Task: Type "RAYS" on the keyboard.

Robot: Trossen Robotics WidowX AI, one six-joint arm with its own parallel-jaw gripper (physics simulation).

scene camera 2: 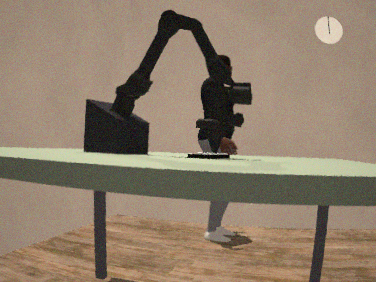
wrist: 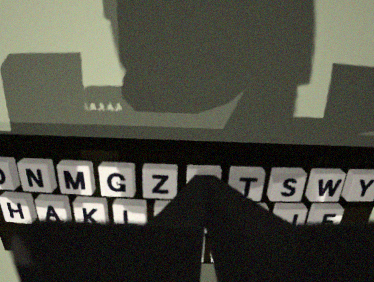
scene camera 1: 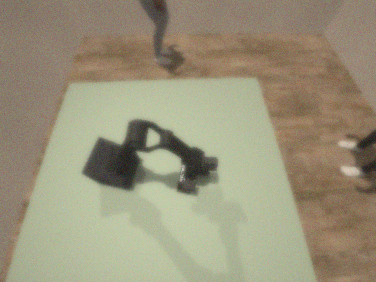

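Pixels of known places: gripper, fingertip midpoint: [scene camera 2: 214, 153] [wrist: 203, 185] [scene camera 1: 189, 174]; arm's base at its link origin: [scene camera 2: 119, 112] [scene camera 1: 113, 163].
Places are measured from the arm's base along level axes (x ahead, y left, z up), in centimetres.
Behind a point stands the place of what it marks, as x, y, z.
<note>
The black keyboard [scene camera 1: 182, 176] {29.3, -9.6, -12.6} [scene camera 2: 222, 156] {35.6, -7.3, -13.6} with white letter keys lies flat on the table. My gripper [scene camera 2: 213, 151] {33.0, -9.7, -12.7} [wrist: 203, 185] {33.0, -9.7, -12.7} is shut and empty, pointing down. Its tips are at or just above the key between the Z key [wrist: 160, 184] {33.7, -8.0, -12.6} and the T key [wrist: 247, 186] {32.3, -11.5, -12.6}; they hide that key's letter, and contact cannot be told. The S key [wrist: 288, 186] {31.7, -13.2, -12.6} and the Y key [wrist: 366, 188] {30.2, -16.7, -12.6} are right of the tips in the wrist view. The A key [wrist: 53, 211] {34.0, -2.7, -12.6} is in the second row at the left. The fingers hide part of the second row and the rows below.
The green table top [scene camera 1: 240, 125] {69.7, 12.6, -14.2} [scene camera 2: 300, 167] {48.6, -54.2, -14.2} bears the arm's dark base [scene camera 1: 110, 165] {1.4, -4.2, 7.4} [scene camera 2: 116, 132] {1.7, -9.8, -7.3}. Arm shadows fall across the table and keyboard. A person [scene camera 1: 159, 35] [scene camera 2: 216, 215] stands behind the table. Another person's white shoes [scene camera 1: 350, 171] show at the right. A round clock [scene camera 2: 328, 30] hangs on the wall.
</note>
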